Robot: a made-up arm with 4 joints. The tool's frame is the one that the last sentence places.
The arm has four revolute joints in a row. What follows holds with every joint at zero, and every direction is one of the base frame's. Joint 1 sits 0.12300 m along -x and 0.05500 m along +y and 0.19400 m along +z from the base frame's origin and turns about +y. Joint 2 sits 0.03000 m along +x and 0.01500 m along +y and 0.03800 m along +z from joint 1 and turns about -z. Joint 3 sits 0.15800 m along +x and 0.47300 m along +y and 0.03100 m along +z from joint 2 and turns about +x. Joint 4 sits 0.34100 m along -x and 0.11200 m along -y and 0.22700 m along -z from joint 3 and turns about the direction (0.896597, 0.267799, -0.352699). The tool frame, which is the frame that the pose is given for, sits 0.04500 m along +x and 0.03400 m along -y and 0.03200 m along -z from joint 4; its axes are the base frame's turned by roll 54.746, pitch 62.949 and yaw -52.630 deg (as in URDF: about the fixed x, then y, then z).
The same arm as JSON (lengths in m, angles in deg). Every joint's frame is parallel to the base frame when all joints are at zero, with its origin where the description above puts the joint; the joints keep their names.
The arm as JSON. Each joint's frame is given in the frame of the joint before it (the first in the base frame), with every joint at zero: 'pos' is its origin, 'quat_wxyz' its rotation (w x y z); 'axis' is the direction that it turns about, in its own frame. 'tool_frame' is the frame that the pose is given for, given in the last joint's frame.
{"length_unit": "m", "angle_unit": "deg", "joints": [
  {"joint": "joint 1", "pos": [-0.123, 0.055, 0.194], "quat_wxyz": [1.0, 0.0, 0.0, 0.0], "axis": [0.0, 1.0, 0.0]},
  {"joint": "joint 2", "pos": [0.03, 0.015, 0.038], "quat_wxyz": [1.0, 0.0, 0.0, 0.0], "axis": [0.0, 0.0, -1.0]},
  {"joint": "joint 3", "pos": [0.158, 0.473, 0.031], "quat_wxyz": [1.0, 0.0, 0.0, 0.0], "axis": [1.0, 0.0, 0.0]},
  {"joint": "joint 4", "pos": [-0.341, -0.112, -0.227], "quat_wxyz": [1.0, 0.0, 0.0, 0.0], "axis": [0.896597, 0.267799, -0.352699]}
], "tool_frame": {"pos": [0.045, -0.034, -0.032], "quat_wxyz": [0.572471, 0.557041, 0.241774, -0.550933]}}

